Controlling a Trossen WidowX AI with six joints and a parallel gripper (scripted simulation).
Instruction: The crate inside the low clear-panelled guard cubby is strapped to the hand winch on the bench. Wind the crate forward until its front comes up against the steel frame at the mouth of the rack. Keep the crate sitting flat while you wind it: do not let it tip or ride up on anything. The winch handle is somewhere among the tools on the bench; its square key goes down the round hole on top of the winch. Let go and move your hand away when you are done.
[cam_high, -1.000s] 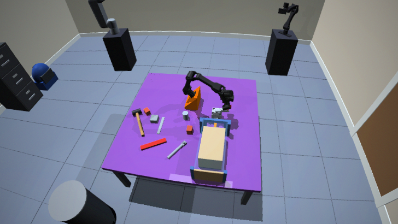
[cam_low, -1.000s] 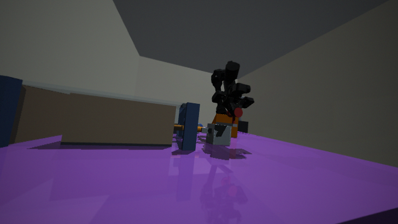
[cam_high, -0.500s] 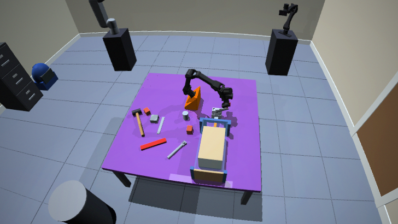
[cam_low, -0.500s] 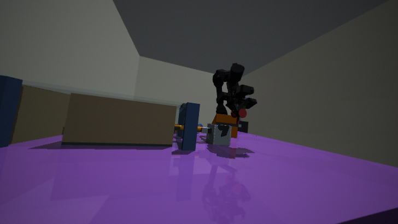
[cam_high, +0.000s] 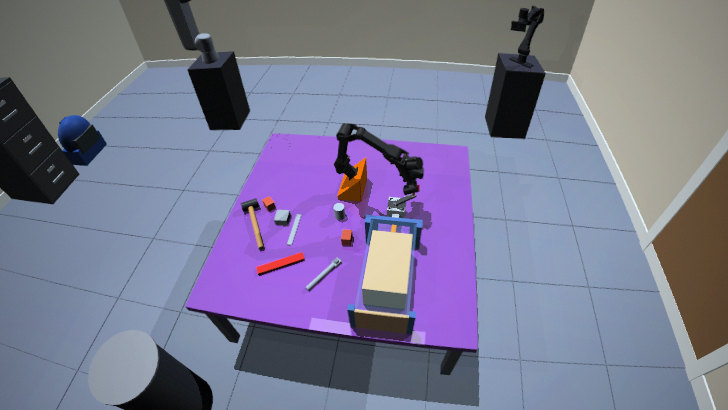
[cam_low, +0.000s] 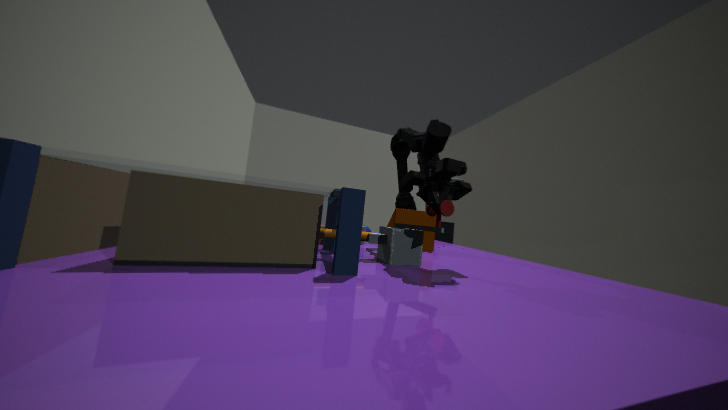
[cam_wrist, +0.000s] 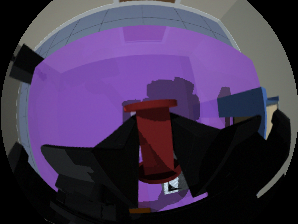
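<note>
Right now my gripper tip is 5 cm to the left of the winch handle, 3 cm above it and 2 cm short of it. Also, from my gripper tip: grey bar: 61 cm to the right, 18 cm ahead, 13 cm below; then grey winch: 11 cm to the right, 10 cm below, 4 cm ahead; then red knob: 2 cm to the right.
</note>
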